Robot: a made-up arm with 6 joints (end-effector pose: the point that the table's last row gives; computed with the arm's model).
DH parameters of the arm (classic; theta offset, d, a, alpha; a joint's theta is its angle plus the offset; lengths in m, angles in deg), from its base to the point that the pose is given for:
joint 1: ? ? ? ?
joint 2: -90 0 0.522 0
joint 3: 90 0.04 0 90
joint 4: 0 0.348 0 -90
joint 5: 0 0 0 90
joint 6: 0 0.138 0 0
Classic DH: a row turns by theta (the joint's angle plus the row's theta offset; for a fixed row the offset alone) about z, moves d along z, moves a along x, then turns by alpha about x.
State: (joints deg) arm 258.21 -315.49 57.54 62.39 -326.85 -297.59
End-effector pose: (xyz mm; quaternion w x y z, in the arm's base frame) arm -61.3 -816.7 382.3 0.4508 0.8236 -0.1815 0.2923
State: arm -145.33 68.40 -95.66 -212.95 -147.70 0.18
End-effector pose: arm -357.3 -247.0 567.2 0.4582 -0.0238 -0.8789 0.1307
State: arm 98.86 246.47 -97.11 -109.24 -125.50 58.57
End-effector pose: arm -86.7 -392.0 -316.7 0.4780 0.5590 0.0776 -0.6730
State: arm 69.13 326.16 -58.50 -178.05 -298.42 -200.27
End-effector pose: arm -282.6 -640.4 436.5 0.1986 0.6819 -0.6955 0.1082
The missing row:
joint 1: 0 0.141 0 -90
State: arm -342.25 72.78 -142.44 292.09 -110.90 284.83
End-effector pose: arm 143.4 213.3 353.9 0.2547 -0.4658 0.7140 0.4565
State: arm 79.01 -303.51 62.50 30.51 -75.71 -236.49
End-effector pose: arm 184.7 804.8 344.8 0.1421 -0.3762 -0.2305 -0.8861
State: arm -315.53 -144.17 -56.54 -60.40 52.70 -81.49
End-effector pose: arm -106.5 -182.2 -705.1 0.3213 0.9233 -0.0182 0.2095
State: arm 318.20 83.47 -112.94 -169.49 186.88 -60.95
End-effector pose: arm 348.5 -253.9 392.1 0.2539 0.9180 0.2459 0.1799
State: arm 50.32 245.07 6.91 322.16 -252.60 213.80
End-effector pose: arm -477.6 -639.6 -75.0 0.7069 -0.0393 0.3064 -0.6362
